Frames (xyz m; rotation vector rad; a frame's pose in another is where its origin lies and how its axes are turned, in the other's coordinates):
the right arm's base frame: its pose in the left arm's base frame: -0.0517 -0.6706 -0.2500 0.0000 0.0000 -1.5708
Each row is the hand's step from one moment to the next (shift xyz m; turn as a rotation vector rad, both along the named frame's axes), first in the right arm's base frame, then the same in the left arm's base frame.
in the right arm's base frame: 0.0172 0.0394 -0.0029 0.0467 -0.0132 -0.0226
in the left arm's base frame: 0.0394 -0.0172 -0.0029 -0.0132 -0.0467 -0.0226
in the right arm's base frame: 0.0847 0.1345 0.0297 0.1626 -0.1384 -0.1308
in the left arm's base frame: 0.1345 -0.0847 0.0297 -0.1384 -0.1626 -0.1308
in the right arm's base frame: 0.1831 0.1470 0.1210 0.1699 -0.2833 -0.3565
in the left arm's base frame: 0.1470 -0.1831 0.1210 -0.2833 -0.1699 -0.3565
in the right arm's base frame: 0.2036 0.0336 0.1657 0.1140 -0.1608 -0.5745
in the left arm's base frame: 0.0336 -0.2036 0.1657 -0.1608 -0.1140 -0.5745
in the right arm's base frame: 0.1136 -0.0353 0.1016 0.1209 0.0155 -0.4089
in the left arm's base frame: -0.0353 -0.1136 0.1016 0.0155 -0.1209 -0.4089
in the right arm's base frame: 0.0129 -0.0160 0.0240 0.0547 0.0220 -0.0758
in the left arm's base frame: -0.0160 -0.0129 0.0240 0.0220 -0.0547 -0.0758
